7 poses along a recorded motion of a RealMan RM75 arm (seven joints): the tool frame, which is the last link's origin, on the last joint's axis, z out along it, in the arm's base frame.
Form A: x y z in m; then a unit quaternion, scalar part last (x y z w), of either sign.
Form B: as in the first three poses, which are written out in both.
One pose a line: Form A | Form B
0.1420 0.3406 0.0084 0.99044 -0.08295 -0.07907 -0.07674 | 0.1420 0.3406 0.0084 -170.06 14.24 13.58
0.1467 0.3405 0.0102 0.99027 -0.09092 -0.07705 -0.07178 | 0.1467 0.3405 0.0102 -170.54 15.66 13.27
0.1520 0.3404 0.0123 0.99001 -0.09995 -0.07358 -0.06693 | 0.1520 0.3404 0.0123 -170.99 17.26 12.71
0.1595 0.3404 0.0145 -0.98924 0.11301 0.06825 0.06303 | 0.1595 0.3404 0.0145 -171.25 19.56 11.82
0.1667 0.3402 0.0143 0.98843 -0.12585 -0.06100 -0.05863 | 0.1667 0.3402 0.0143 -171.57 21.84 10.59
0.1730 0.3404 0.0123 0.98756 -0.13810 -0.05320 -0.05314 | 0.1730 0.3404 0.0123 -171.99 24.05 9.26
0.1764 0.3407 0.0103 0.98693 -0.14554 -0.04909 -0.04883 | 0.1764 0.3407 0.0103 -172.33 25.41 8.57
